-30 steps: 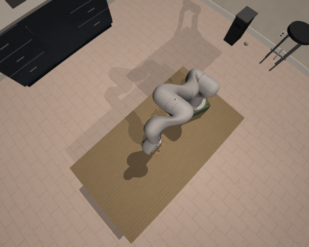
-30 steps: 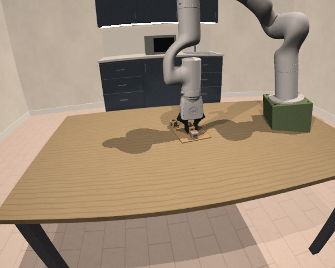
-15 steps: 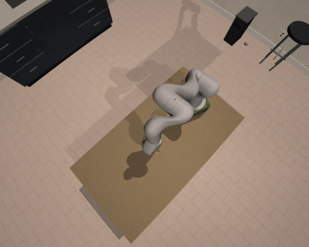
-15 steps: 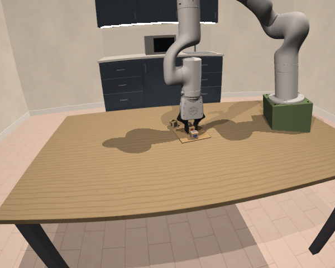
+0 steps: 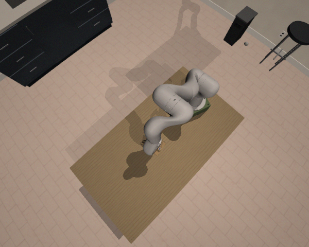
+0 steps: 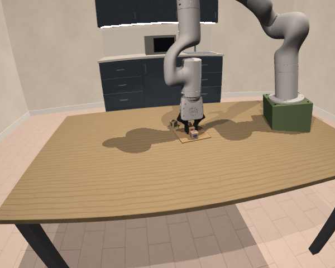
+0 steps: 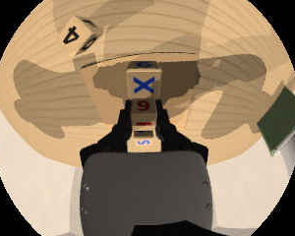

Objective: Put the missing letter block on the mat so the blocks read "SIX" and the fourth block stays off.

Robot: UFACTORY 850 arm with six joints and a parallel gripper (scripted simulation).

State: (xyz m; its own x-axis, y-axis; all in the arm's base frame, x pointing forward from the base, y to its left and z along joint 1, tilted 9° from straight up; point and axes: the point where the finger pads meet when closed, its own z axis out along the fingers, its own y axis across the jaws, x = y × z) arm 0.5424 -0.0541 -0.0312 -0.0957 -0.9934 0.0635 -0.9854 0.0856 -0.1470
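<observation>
Now: hand 3 cm above the mat.
</observation>
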